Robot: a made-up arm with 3 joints. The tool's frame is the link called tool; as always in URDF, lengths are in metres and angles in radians. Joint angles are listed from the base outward. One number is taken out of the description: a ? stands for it. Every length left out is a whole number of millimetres.
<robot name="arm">
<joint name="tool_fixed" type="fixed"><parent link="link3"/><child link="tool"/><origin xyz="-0.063 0.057 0" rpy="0 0 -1.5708"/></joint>
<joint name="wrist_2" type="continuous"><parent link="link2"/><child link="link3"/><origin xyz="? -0.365 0" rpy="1.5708 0 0"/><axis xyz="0 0 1"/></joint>
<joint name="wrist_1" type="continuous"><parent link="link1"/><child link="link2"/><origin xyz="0.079 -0.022 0" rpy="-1.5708 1.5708 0"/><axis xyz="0 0 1"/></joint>
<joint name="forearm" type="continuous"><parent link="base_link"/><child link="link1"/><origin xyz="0 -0.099 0.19" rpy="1.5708 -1.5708 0"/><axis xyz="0 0 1"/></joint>
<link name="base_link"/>
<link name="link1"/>
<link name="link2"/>
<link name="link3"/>
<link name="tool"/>
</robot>
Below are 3 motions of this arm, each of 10 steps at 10 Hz.
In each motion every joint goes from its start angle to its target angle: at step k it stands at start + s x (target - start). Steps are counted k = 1, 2, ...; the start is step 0. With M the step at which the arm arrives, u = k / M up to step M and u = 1 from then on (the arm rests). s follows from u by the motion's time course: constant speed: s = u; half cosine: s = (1 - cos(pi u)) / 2; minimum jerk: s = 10 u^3 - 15 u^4 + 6 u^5.
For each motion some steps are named. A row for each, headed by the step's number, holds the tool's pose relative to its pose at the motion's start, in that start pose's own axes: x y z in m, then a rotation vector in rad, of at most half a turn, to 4 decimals.
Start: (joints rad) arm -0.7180 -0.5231 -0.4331
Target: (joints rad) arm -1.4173 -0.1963 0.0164
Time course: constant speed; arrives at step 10
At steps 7, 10:
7: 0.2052 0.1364 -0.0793 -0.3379 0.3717 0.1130
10: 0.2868 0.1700 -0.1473 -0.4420 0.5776 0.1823

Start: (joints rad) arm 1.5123 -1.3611 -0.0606
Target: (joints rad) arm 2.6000 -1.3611 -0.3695
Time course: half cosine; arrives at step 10
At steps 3, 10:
3: -0.0730 -0.0175 -0.0036 0.0043 -0.0464 0.1556
10: -0.2726 -0.2192 -0.0476 0.0472 -0.2160 0.7563

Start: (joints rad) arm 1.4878 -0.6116 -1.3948
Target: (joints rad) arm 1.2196 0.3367 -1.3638
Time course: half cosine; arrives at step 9
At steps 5, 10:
5: -0.1373 0.0972 -0.1952 -0.2503 -0.5181 -0.0345
10: -0.1651 0.1200 -0.3684 -0.4501 -0.8727 -0.0097

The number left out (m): 0.225
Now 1 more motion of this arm.
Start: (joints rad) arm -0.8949 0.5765 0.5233
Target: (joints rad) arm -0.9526 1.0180 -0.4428
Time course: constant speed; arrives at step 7
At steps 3, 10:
3: 0.0172 0.0821 -0.0354 -0.1749 0.0778 -0.3974
10: 0.0461 0.1886 -0.1147 -0.4552 0.0605 -0.9082

